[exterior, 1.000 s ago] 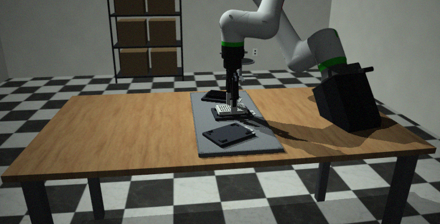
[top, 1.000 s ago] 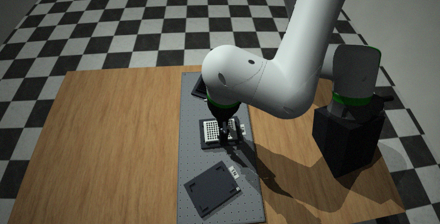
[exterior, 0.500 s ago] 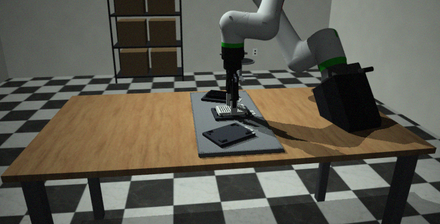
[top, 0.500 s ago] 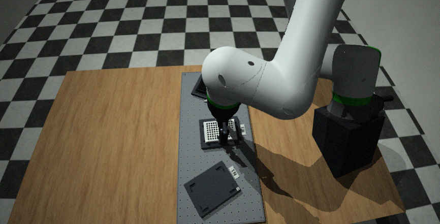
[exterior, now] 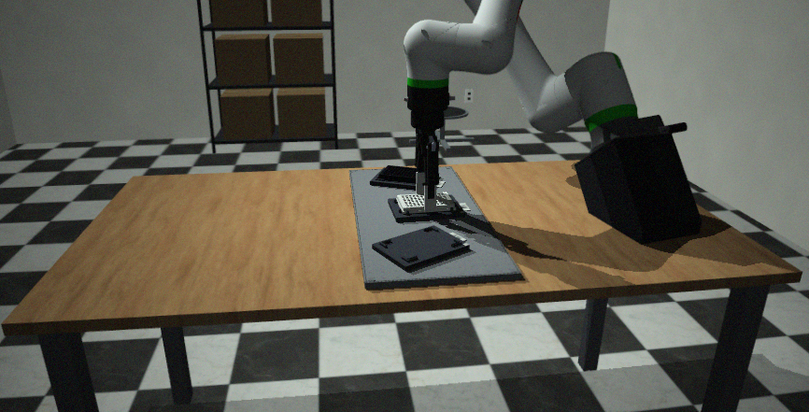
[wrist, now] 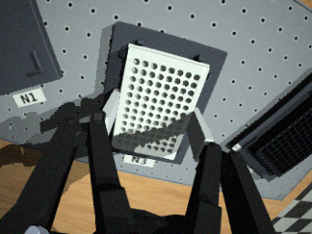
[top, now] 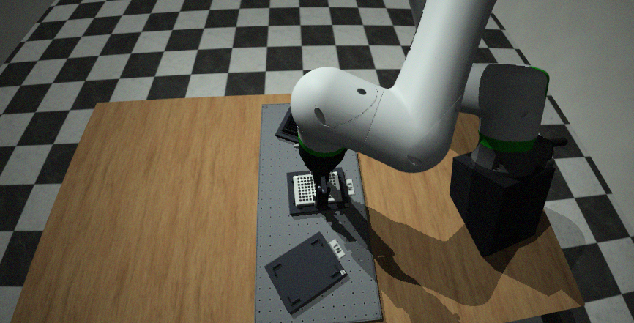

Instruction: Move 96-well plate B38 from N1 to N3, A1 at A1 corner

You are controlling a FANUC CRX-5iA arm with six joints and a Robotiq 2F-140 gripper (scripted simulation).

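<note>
My hand is 20 mm above the white 96-well plate B38. Round my hand: landing nest N3: 40 mm below; black plate B83: 210 mm to the right, 20 mm below, 20 mm ahead; N1 label: 160 mm to the left, 40 mm below, 40 mm behind.
</note>
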